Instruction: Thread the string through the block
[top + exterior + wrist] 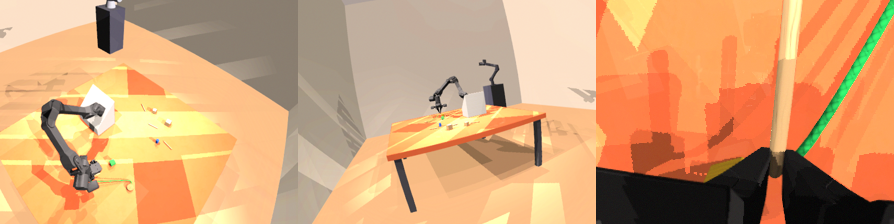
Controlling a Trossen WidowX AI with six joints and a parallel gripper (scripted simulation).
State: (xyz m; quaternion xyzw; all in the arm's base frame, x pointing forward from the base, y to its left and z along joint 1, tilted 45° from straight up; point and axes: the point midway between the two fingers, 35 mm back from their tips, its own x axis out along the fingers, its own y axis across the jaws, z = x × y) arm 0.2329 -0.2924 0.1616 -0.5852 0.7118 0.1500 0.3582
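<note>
Now: gripper tip 40 mm past the yellow cube, 30 mm to the left of it and 30 mm above it. The rest, counted from my gripper tip: green block 160 mm to the left, 30 mm below, 20 mm ahead; thin wooden stick 10 mm to the left; round wooden button 200 mm ahead, 120 mm to the left, 40 mm below.
</note>
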